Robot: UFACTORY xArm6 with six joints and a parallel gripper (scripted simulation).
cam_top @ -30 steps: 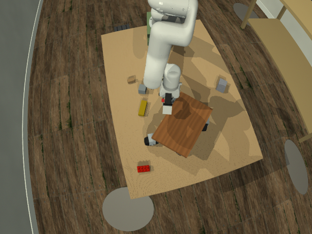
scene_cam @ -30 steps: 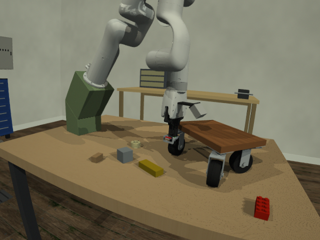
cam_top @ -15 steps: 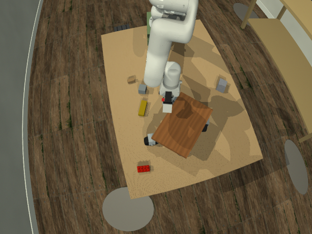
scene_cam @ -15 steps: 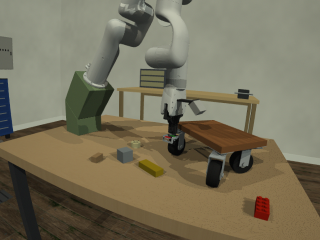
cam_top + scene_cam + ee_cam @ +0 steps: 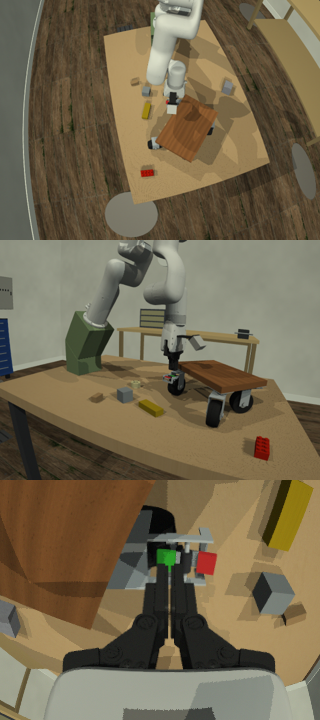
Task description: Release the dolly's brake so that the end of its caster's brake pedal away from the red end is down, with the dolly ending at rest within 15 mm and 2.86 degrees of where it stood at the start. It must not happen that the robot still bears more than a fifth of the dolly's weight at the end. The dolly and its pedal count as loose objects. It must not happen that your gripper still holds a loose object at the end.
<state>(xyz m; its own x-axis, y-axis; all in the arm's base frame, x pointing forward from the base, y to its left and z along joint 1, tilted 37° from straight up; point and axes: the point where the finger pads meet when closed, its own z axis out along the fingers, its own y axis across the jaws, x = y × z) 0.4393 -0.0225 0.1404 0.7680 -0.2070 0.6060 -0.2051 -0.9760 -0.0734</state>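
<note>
My gripper is now 1 cm to the left of the brake pedal and 5 cm above it. The rest, counted from my hand: cream ring 18 cm behind, 2 cm to the left, 12 cm below; then yellow block 1 cm behind, 14 cm to the right, 12 cm below; then grey cube 13 cm behind, 12 cm to the right, 11 cm below.
</note>
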